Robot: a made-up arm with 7 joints.
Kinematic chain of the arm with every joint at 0, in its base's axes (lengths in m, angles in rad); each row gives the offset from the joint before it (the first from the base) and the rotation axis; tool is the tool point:
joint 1: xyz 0 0 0.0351 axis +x
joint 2: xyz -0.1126 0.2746 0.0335 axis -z
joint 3: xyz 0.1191 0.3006 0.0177 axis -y
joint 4: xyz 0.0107 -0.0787 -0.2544 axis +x
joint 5: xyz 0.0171 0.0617 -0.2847 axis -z
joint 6: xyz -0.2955 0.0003 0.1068 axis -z
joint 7: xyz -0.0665 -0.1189 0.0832 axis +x
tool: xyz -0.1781 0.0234 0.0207
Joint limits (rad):
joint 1: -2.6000..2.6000
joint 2: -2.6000..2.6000
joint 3: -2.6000..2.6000
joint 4: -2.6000..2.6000
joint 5: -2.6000..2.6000
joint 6: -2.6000..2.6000
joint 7: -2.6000..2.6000
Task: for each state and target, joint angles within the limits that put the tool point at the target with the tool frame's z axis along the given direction. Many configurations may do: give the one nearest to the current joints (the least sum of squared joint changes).
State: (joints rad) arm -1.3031 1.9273 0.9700 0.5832 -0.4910 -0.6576 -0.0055
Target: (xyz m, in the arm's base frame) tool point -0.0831 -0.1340 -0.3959 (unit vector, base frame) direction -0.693 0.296 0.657
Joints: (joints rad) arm -0.2319 1.6851 0.8910 0.6543 -0.1405 -0.9607 0.6148
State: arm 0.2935 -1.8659 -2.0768 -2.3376 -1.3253 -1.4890 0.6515
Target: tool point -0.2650 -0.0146 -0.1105 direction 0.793 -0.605 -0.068
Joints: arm 0.5642 -2.6000 -2.0643 -2.6000 -1.3493 -1.3351 0.5253
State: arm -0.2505 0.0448 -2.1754 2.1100 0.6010 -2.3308 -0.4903
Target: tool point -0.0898 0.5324 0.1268 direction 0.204 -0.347 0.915
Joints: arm -0.1560 -0.1260 -2.3784 2.4039 1.0692 -2.6000 -0.7622
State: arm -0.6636 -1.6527 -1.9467 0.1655 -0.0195 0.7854 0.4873
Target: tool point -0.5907 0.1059 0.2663 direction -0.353 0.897 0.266
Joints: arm -0.8525 -1.6362 -1.2463 -0.2264 -0.0872 1.9046 0.7694
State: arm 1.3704 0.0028 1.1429 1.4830 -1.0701 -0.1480 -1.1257
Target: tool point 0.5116 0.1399 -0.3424 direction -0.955 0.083 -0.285
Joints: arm 0.5469 0.7306 0.9822 1.2362 -1.2003 -0.1434 -0.6694
